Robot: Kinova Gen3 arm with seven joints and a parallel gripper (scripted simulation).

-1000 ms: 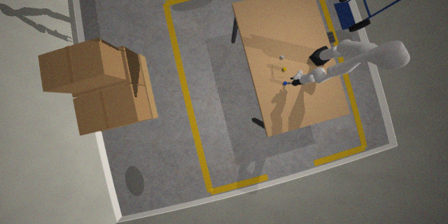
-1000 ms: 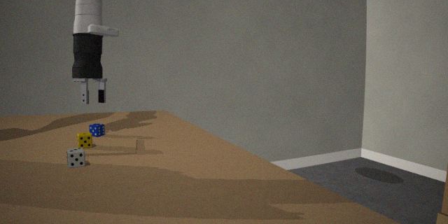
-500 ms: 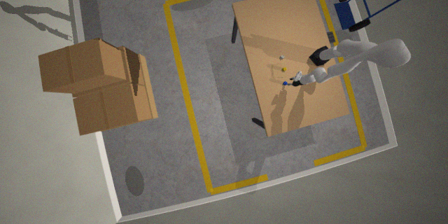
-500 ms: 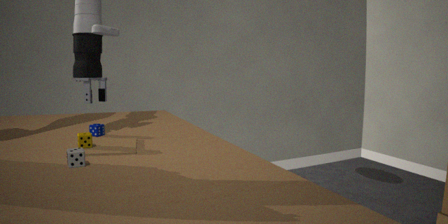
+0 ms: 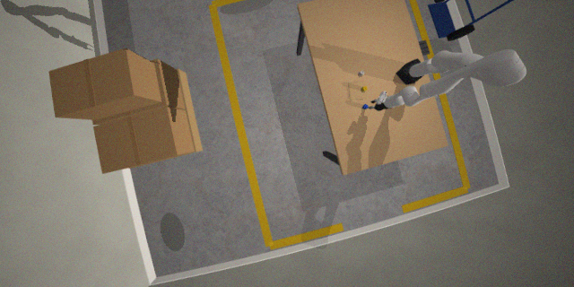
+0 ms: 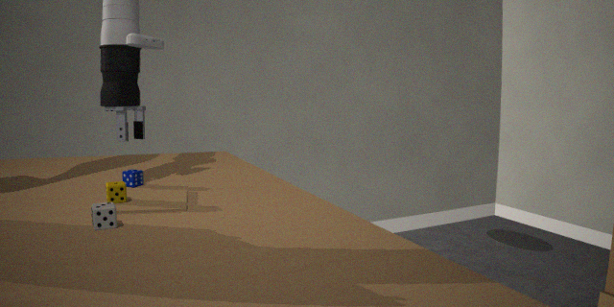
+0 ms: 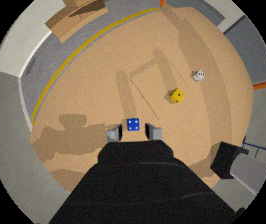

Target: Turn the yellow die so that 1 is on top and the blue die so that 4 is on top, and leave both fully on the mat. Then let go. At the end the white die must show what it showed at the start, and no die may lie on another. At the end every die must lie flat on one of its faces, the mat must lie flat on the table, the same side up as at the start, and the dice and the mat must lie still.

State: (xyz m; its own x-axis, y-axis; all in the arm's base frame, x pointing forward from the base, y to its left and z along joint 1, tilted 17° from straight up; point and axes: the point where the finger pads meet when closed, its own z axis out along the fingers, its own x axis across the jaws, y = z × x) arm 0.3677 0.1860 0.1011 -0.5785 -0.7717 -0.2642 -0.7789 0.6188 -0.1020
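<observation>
Right now the blue die is 9 cm below my hand. Round my hand: white die: 2 cm behind, 27 cm to the right, 9 cm below; then tan mat: 3 cm ahead, 14 cm to the right, 11 cm below; then yellow die: 2 cm behind, 14 cm to the right, 9 cm below.
</observation>
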